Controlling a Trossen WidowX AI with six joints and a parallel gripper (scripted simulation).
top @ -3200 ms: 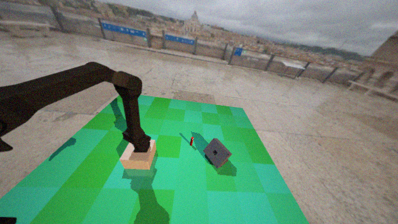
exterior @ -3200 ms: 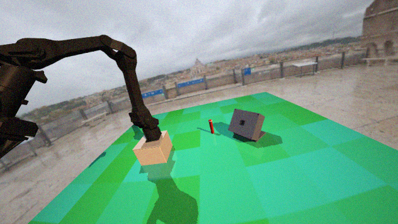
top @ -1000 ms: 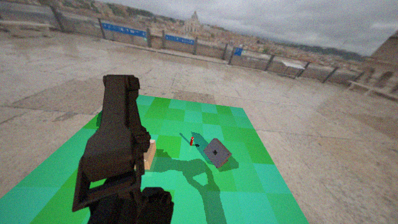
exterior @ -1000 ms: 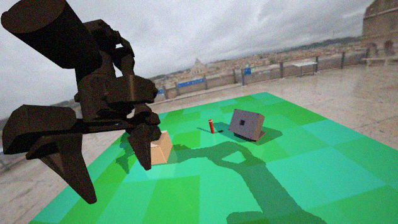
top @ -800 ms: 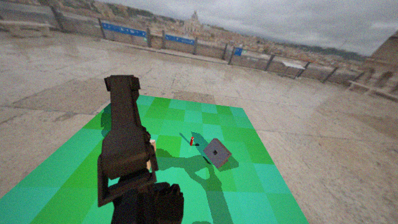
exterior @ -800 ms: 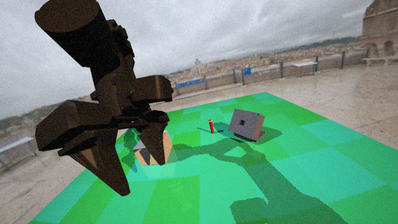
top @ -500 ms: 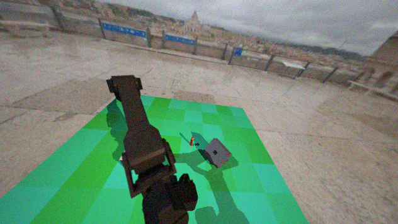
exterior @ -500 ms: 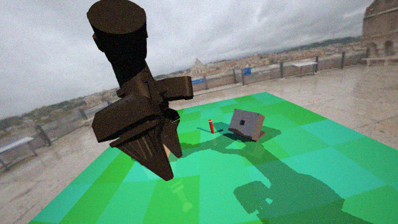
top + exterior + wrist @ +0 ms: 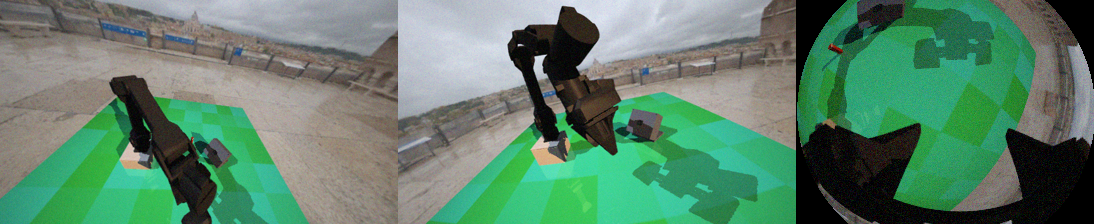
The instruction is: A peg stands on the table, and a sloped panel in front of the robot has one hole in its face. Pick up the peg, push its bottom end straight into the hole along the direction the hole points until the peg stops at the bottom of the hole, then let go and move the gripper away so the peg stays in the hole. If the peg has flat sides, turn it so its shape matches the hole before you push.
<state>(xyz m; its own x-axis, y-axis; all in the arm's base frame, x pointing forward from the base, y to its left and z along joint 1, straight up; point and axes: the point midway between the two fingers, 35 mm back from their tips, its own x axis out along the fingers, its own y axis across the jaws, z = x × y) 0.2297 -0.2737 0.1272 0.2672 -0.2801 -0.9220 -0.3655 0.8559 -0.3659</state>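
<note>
Now: the red peg 4 cm ahead of my gripper tip, 37 cm to the left of it and 13 cm below it. From my gripper tip the other things lie so: grey sloped panel 19 cm ahead, 27 cm to the left, 13 cm below.
</note>
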